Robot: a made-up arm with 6 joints. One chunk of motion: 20 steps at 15 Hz.
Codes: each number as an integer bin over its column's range. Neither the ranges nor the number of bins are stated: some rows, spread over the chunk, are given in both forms.
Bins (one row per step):
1: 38 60 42 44 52 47
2: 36 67 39 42 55 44
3: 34 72 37 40 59 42
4: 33 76 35 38 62 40
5: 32 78 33 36 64 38
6: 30 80 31 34 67 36
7: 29 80 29 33 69 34
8: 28 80 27 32 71 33
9: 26 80 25 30 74 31
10: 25 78 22 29 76 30
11: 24 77 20 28 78 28
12: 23 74 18 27 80 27
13: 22 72 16 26 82 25
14: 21 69 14 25 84 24
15: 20 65 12 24 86 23
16: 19 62 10 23 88 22
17: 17 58 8 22 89 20
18: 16 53 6 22 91 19
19: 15 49 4 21 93 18
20: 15 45 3 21 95 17
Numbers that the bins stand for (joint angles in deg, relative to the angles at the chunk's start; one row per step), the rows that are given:
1: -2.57 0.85 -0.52 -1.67 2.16 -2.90
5: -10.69 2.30 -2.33 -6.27 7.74 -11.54
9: -18.81 2.46 -3.95 -9.73 12.38 -18.25
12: -22.87 1.98 -5.36 -11.45 15.17 -22.09
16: -28.28 1.01 -6.98 -13.76 18.89 -26.89
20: -33.70 -0.36 -8.39 -14.91 22.14 -31.69
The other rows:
2: -5.27 1.41 -1.12 -2.82 3.56 -5.78
3: -7.98 1.82 -1.53 -3.97 5.41 -7.70
4: -9.33 2.14 -1.93 -5.12 6.81 -9.62
6: -13.39 2.46 -2.74 -7.42 9.13 -13.45
7: -14.75 2.46 -3.14 -8.00 10.06 -15.37
8: -16.10 2.46 -3.55 -8.58 10.99 -16.33
10: -20.16 2.30 -4.56 -10.30 13.31 -19.21
11: -21.52 2.22 -4.96 -10.88 14.24 -21.13
13: -24.22 1.82 -5.77 -12.03 16.10 -24.01
14: -25.58 1.58 -6.17 -12.61 17.03 -24.97
15: -26.93 1.25 -6.58 -13.18 17.96 -25.93
17: -30.99 0.69 -7.38 -14.33 19.35 -28.81
18: -32.34 0.28 -7.79 -14.33 20.28 -29.77
19: -33.70 -0.04 -8.19 -14.91 21.21 -30.73

